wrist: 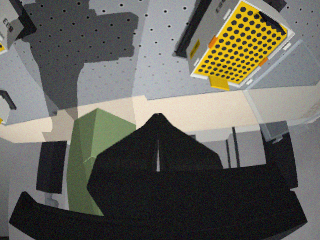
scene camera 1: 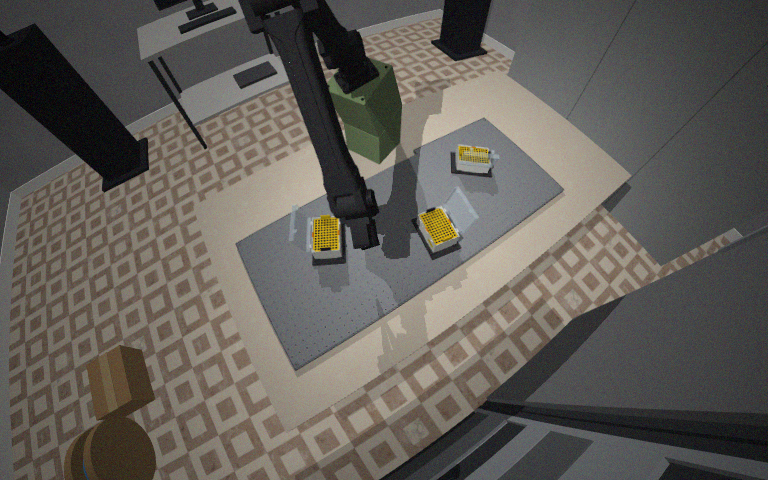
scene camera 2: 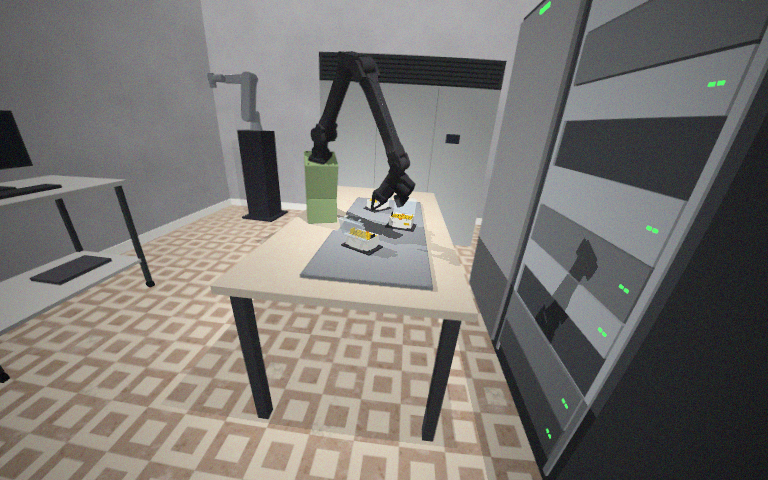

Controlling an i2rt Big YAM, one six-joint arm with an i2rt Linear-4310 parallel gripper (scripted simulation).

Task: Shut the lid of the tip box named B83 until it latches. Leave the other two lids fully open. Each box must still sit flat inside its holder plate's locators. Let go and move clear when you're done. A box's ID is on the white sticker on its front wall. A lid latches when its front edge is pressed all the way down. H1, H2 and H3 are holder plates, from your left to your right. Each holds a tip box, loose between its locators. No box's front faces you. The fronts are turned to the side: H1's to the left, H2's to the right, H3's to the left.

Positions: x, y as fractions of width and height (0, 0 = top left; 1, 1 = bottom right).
Scene:
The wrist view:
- my gripper: 0.49, 0.50
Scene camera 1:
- tip box lid: 0.60, 0.44

